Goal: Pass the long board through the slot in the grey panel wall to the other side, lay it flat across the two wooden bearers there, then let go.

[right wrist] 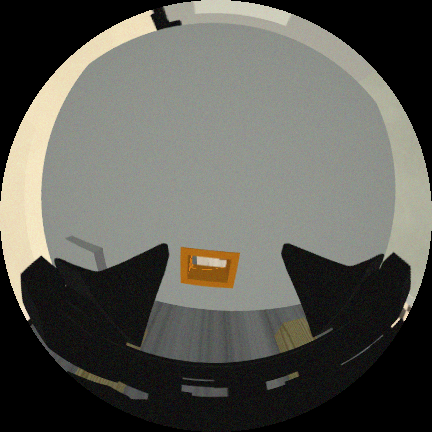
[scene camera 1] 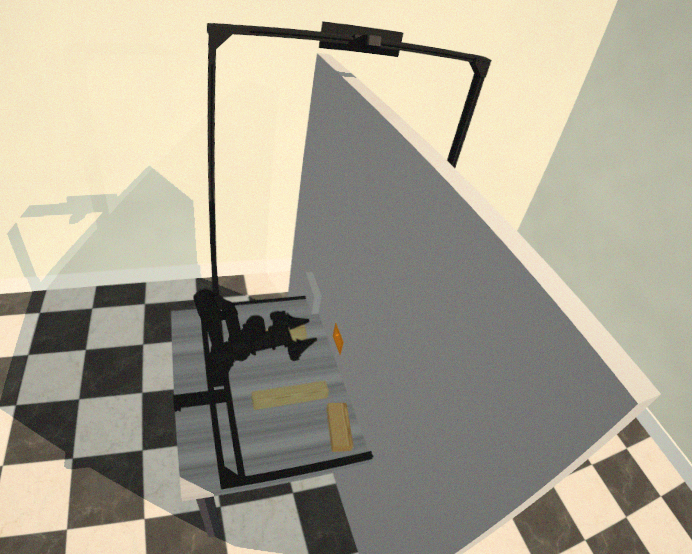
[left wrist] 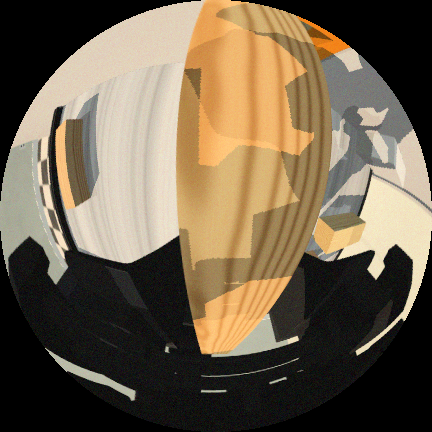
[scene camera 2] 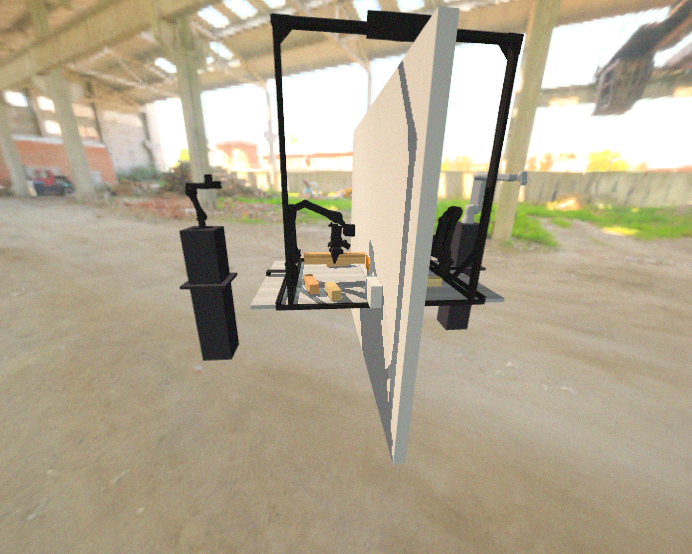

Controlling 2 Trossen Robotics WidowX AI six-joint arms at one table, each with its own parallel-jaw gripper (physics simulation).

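Frame: origin at the left arm's base, x back, y right, z up, level; metres.
Seen in the pictures: left gripper, fingertip midpoint: [scene camera 2: 334, 262]; right gripper, fingertip midpoint: [right wrist: 227, 250] [scene camera 1: 313, 329]; right arm's base, link origin: [scene camera 1: 217, 378] [scene camera 2: 443, 272].
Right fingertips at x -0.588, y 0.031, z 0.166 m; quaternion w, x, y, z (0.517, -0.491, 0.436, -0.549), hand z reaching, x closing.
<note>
Offsets run from my right fingertips to a thing's top centre. "*": to the spot under its first point.
The long board @(dy -0.010, dx +0.340, dz -0.028 m) [scene camera 2: 317, 257] [left wrist: 225, 200] is raised above the table on the left arm's side of the grey panel wall [scene camera 1: 461, 346] [scene camera 2: 383, 173]. My left gripper [scene camera 2: 335, 259] [left wrist: 224, 232] is shut on it; the fingertips are hidden around it. The board's far end points at the orange-framed slot @(* dy +0.033, dx +0.117, dz -0.107 m) [scene camera 1: 338, 338] [scene camera 2: 367, 262] [right wrist: 184, 270]. My right gripper [scene camera 1: 312, 330] [right wrist: 227, 250] is open and empty on the other side, facing the slot. One pale bearer @(dy -0.138, dx -0.097, dz -0.141 m) [scene camera 1: 289, 395] lies beyond the right arm; another bearer @(dy +0.126, dx -0.107, dz -0.141 m) [scene camera 1: 297, 332] is partly hidden behind the right gripper.
A loose wooden block @(dy -0.285, dx +0.032, dz -0.147 m) [scene camera 1: 339, 427] lies near the wall on the right arm's side. Two short blocks @(dy +0.131, dx +0.474, dz -0.135 m) [scene camera 2: 311, 283] @(dy +0.241, dx +0.366, dz -0.135 m) [scene camera 2: 333, 290] lie on the left arm's side. A pale post [scene camera 1: 313, 293] [scene camera 2: 374, 292] stands at the wall. A black frame [scene camera 1: 211, 161] [scene camera 2: 281, 115] surrounds the table.
</note>
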